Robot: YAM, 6 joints.
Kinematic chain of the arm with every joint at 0, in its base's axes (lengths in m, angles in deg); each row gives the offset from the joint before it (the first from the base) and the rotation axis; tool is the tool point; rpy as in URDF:
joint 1: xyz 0 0 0.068 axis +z
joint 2: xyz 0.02 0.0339 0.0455 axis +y
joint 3: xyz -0.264 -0.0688 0 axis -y
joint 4: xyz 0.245 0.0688 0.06 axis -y
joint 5: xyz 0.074 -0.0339 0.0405 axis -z
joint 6: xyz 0.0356 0 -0.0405 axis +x
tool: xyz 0 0 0 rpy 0 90 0
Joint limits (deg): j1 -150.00..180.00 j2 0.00..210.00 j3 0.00..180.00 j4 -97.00..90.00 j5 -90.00..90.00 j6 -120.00..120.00
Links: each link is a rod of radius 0.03 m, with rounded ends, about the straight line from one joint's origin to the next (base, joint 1, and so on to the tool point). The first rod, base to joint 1, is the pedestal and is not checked.
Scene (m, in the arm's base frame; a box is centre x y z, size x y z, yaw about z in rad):
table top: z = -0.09
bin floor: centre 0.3 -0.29 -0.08 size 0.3 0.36 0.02 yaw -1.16
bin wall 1: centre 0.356 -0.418 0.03 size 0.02 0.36 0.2 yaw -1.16
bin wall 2: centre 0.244 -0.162 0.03 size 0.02 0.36 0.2 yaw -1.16
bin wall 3: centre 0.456 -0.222 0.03 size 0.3 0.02 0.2 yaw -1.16
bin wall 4: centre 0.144 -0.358 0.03 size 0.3 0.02 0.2 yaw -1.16
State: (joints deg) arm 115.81 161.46 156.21 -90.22 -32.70 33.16
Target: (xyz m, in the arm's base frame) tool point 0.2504 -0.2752 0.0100
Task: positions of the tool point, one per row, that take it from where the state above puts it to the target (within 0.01 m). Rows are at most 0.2 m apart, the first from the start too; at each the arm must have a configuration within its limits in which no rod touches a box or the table.
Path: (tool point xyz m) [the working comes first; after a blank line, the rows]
Joints at the target: -49.16 156.34 105.67 -97.00 -15.38 33.16
Straight joint move there: touches bin wall 2, bin wall 3.

1: -0.0832 0.4937 0.1490
2: 0.0752 0.4836 0.1661
3: 0.2181 0.4238 0.1824
4: 0.3306 0.3232 0.1979
5: 0.4017 0.1955 0.2125
6: 0.4260 0.0564 0.2260
7: 0.4042 -0.0776 0.2383
8: 0.3422 -0.1919 0.2493
9: 0.2504 -0.2752 0.2590
10: 0.2645 -0.2914 0.1333
11: 0.2504 -0.2752 0.0100

